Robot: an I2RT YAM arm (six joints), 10 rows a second.
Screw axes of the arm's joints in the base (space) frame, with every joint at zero. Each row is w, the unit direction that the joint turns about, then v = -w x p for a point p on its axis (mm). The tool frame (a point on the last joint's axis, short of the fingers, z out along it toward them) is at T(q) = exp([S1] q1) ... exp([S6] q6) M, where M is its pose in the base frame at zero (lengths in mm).
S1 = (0, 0, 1, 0, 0, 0)
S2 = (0, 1, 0, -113.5, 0, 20)
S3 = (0, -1, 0, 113.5, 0, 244)
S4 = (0, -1, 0, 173.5, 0, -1)
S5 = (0, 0, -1, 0, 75, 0)
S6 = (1, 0, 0, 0, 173.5, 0)
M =
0 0 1 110.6
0 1 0 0
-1 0 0 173.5
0 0 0 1
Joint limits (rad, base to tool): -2.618..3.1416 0..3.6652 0..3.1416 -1.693..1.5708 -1.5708..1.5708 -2.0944..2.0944
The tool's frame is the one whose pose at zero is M.
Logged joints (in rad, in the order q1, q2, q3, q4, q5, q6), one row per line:
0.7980, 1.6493, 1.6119, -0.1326, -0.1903, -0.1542
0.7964, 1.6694, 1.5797, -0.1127, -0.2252, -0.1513
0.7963, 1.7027, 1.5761, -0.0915, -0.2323, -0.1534
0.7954, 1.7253, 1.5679, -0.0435, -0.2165, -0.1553
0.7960, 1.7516, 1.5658, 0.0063, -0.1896, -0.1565
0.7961, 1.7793, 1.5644, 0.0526, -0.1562, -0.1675
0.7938, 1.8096, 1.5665, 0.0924, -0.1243, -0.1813
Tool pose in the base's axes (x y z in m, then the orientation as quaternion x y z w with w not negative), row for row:
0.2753, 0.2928, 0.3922, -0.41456, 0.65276, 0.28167, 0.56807
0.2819, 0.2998, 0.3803, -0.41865, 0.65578, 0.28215, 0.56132
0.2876, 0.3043, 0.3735, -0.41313, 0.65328, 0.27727, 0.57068
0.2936, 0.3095, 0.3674, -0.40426, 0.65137, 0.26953, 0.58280
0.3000, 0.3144, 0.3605, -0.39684, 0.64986, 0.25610, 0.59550
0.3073, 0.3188, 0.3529, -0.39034, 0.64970, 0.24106, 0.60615
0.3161, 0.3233, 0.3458, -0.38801, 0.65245, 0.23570, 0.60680
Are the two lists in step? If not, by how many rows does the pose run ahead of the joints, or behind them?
The pose runs 1 row ahead of the joints: the pose in row i belongs to the joints in row i + 1.
